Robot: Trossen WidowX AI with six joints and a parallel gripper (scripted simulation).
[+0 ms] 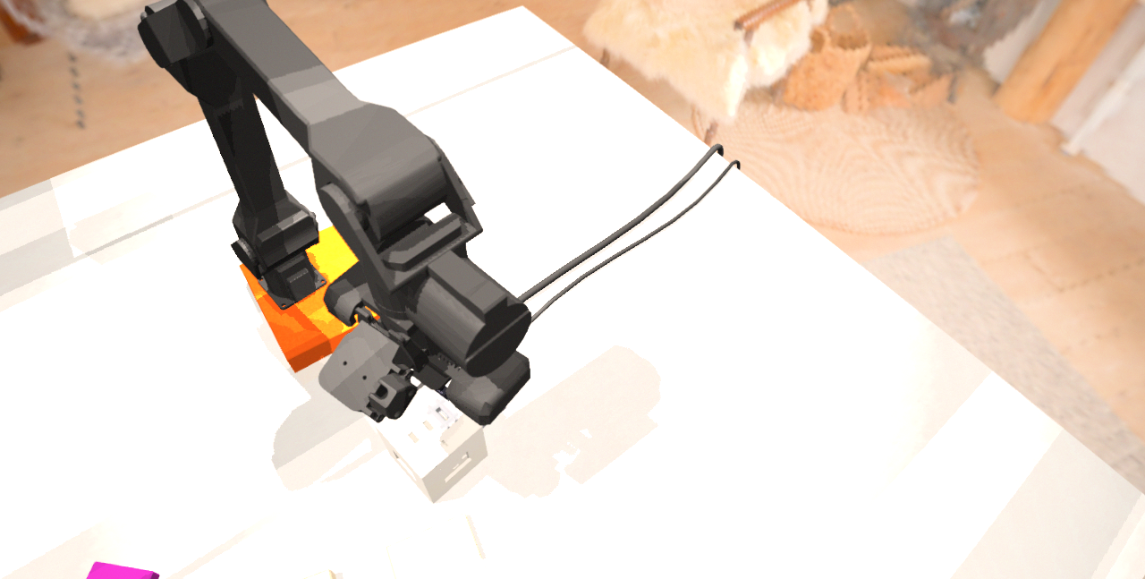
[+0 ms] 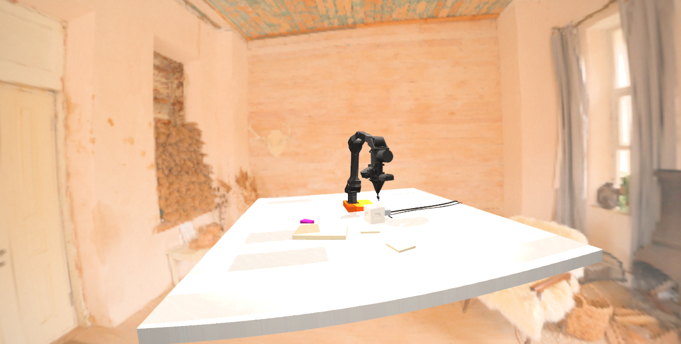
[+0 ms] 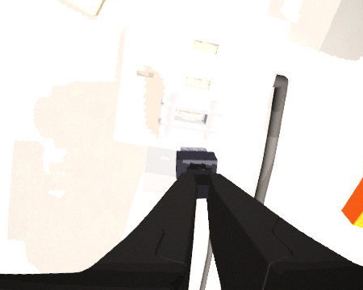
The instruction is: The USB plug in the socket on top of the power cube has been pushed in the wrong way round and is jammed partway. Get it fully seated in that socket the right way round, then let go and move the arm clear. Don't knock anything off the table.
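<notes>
Now: gripper tip 20 mm above the dark USB plug. The rest, counted from my gripper tip: large pale slab (300 mm to the right, 130 mm below, 50 mm ahead); then magenta block (330 mm to the right, 130 mm below, 110 mm behind).
</notes>
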